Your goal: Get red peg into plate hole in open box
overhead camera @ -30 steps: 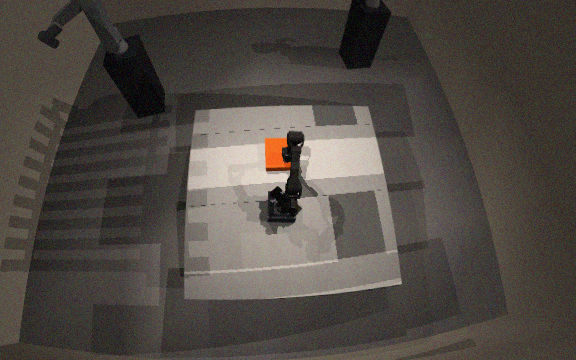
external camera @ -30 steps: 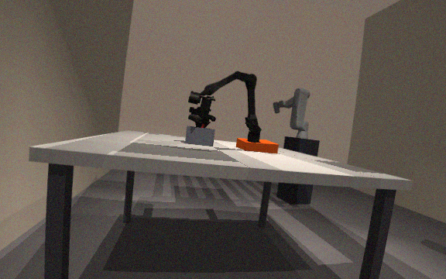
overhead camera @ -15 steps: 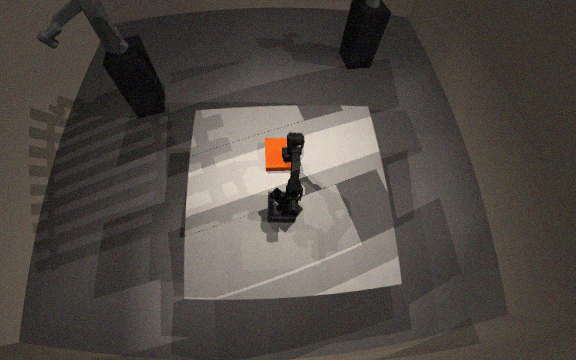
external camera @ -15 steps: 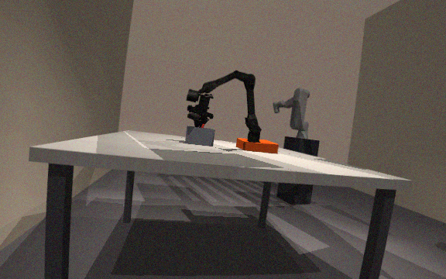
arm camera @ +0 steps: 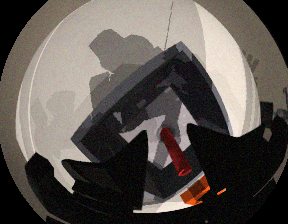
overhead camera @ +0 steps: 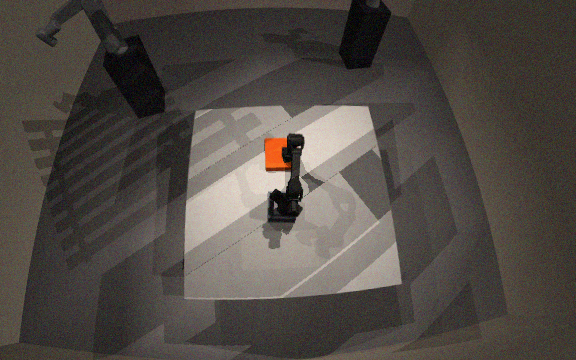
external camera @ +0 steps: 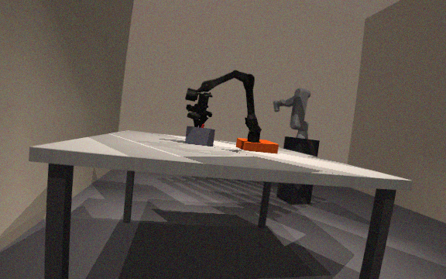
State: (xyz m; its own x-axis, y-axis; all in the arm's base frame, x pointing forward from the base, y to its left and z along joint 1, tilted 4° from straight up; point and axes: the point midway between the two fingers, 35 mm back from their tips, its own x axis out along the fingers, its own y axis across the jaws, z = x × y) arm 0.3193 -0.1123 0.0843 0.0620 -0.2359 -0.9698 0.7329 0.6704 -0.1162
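My gripper tip is 2 cm past the red peg, 1 cm to the right of it and 1 cm above it. Round my gripper tip: grey box 6 cm below, 2 cm behind, 1 cm to the left; then plate 4 cm below, 2 cm behind, 1 cm to the left.
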